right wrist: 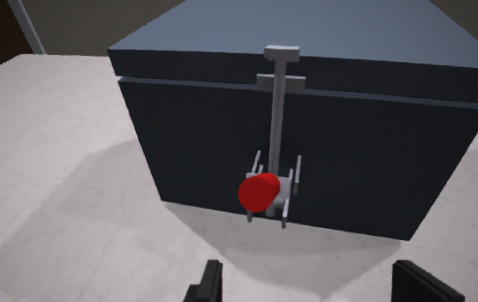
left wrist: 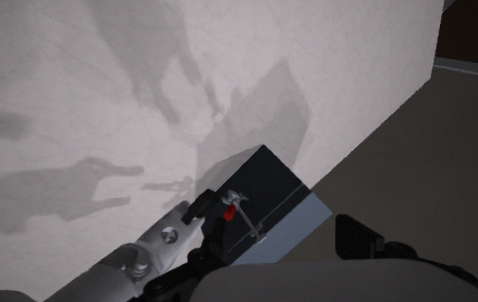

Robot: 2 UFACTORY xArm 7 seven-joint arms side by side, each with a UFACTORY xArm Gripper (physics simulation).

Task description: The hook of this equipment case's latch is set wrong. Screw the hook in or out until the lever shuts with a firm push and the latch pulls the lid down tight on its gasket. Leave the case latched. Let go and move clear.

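Frame: origin at the left arm's base, x ahead, y left, z up, level; centimetres.
Seen in the pictures: left gripper, fingertip midpoint: (left wrist: pixel 281 234); right gripper, fingertip midpoint: (right wrist: pixel 307 289) (left wrist: pixel 201 210).
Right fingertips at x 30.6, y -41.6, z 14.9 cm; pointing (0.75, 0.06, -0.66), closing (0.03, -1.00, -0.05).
Observation:
A point is followed by its place in that frame.
The dark blue equipment case (left wrist: pixel 270 175) {x 46.5, y -30.8, z 10.5 cm} (right wrist: pixel 200 135) {x 46.0, y -33.5, z 12.6 cm} has its lid (left wrist: pixel 300 222) {x 55.0, y -35.5, z 20.8 cm} (right wrist: pixel 300 25) {x 51.8, y -43.1, z 20.8 cm} on, with a thin lighter seam between lid and body. The hook's rod (left wrist: pixel 246 220) {x 41.2, y -40.5, z 17.3 cm} (right wrist: pixel 277 120) {x 41.3, y -40.5, z 17.6 cm} runs up the front, across the grey catch plate (right wrist: pixel 296 84) {x 42.6, y -41.9, z 19.7 cm}; its crosspiece (right wrist: pixel 281 53) {x 42.5, y -40.7, z 22.0 cm} is above the plate. Whether they touch cannot be told. The lever's red knob (left wrist: pixel 229 213) {x 33.9, y -38.3, z 18.2 cm} (right wrist: pixel 256 193) {x 33.9, y -39.1, z 18.4 cm} sticks out from the bracket (right wrist: pixel 285 187) {x 37.3, y -41.0, z 15.0 cm}, slightly left of the rod in the right wrist view. My right gripper (right wrist: pixel 307 272) {x 30.6, y -41.6, z 14.9 cm} is open, below the latch in that view. My left gripper (left wrist: pixel 281 234) {x 22.3, y -26.0, z 32.7 cm} is open, away from the latch.
The case stands on a pale table (left wrist: pixel 360 75) {x 63.8, y 8.3, z 0.0 cm} (right wrist: pixel 65 135) {x 62.7, y -3.7, z 0.0 cm}, near its edge in the left wrist view. The right arm (left wrist: pixel 155 250) {x 18.8, y -38.2, z 25.7 cm} reaches toward the latch from the lower left there, with a black finger (left wrist: pixel 200 206) {x 23.9, y -34.8, z 21.5 cm} close to the bracket in that view. Arm shadows fall across the table.

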